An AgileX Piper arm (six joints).
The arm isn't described. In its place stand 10 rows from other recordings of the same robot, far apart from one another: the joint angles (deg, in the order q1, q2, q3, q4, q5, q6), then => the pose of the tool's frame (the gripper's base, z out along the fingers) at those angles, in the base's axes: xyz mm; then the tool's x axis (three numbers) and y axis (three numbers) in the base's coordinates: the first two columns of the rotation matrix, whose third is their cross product.
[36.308 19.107 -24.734 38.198 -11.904 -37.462] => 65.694 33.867 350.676 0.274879 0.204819 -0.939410 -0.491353 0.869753 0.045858
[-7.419 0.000 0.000 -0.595 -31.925 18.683] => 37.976 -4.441 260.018 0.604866 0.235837 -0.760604 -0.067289 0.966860 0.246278
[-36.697 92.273 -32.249 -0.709 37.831 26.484] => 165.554 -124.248 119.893 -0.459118 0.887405 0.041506 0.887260 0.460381 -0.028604
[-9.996 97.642 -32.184 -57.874 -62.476 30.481] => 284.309 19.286 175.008 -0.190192 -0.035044 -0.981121 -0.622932 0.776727 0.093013
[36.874 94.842 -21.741 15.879 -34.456 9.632] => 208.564 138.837 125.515 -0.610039 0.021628 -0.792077 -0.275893 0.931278 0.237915
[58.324 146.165 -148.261 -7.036 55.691 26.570] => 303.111 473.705 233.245 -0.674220 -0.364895 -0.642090 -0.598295 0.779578 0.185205
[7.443 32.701 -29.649 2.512 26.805 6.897] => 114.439 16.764 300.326 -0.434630 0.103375 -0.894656 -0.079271 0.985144 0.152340
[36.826 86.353 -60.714 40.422 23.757 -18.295] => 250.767 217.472 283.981 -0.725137 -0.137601 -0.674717 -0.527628 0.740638 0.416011
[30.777 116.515 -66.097 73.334 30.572 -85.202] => 319.106 241.660 130.157 -0.511574 -0.557015 -0.654238 -0.840043 0.484275 0.244552
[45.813 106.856 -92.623 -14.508 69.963 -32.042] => 285.350 262.838 276.825 -0.143974 -0.989408 -0.018515 -0.942141 0.142772 -0.303294
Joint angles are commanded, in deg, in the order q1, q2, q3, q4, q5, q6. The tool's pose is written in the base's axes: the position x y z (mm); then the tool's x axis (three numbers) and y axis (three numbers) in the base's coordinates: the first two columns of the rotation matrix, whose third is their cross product. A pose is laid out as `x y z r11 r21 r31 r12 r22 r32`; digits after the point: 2 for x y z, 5 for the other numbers.
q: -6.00 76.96 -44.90 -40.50 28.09 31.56
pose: 259.51 -55.26 246.78 -0.77721 -0.00902 -0.62918 0.22580 0.92930 -0.29226
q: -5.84 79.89 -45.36 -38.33 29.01 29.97
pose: 265.44 -54.66 233.97 -0.81492 0.00496 -0.57955 0.21100 0.93388 -0.28870
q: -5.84 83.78 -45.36 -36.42 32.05 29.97
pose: 267.82 -56.21 213.24 -0.87142 0.05501 -0.48745 0.22148 0.93076 -0.29091
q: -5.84 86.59 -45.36 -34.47 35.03 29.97
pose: 267.24 -57.05 197.94 -0.90808 0.10329 -0.40586 0.23631 0.92646 -0.29295
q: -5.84 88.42 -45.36 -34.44 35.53 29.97
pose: 268.75 -57.55 189.07 -0.92283 0.10774 -0.36982 0.22862 0.92590 -0.30074
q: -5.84 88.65 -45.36 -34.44 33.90 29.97
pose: 271.37 -56.61 188.44 -0.91643 0.09911 -0.38773 0.22287 0.93109 -0.28879
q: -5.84 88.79 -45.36 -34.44 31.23 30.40
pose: 275.33 -54.98 188.66 -0.90156 0.09245 -0.42266 0.22077 0.93845 -0.26565
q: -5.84 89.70 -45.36 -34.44 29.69 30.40
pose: 278.50 -54.11 184.77 -0.89954 0.08556 -0.42838 0.21152 0.94332 -0.25576
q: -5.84 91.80 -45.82 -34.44 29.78 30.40
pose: 282.27 -54.56 176.25 -0.91185 0.08720 -0.40115 0.20447 0.94381 -0.25962
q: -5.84 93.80 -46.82 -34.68 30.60 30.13
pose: 286.89 -55.84 170.12 -0.92410 0.08366 -0.37287 0.19529 0.94209 -0.27262
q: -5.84 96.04 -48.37 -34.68 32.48 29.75
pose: 292.21 -57.84 164.39 -0.93839 0.08727 -0.33438 0.19079 0.93759 -0.29073
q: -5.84 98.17 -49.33 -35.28 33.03 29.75
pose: 296.93 -59.17 157.16 -0.94806 0.08156 -0.30746 0.17911 0.93566 -0.30408
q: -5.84 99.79 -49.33 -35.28 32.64 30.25
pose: 298.34 -59.01 148.68 -0.95339 0.08858 -0.28845 0.17804 0.93695 -0.30072
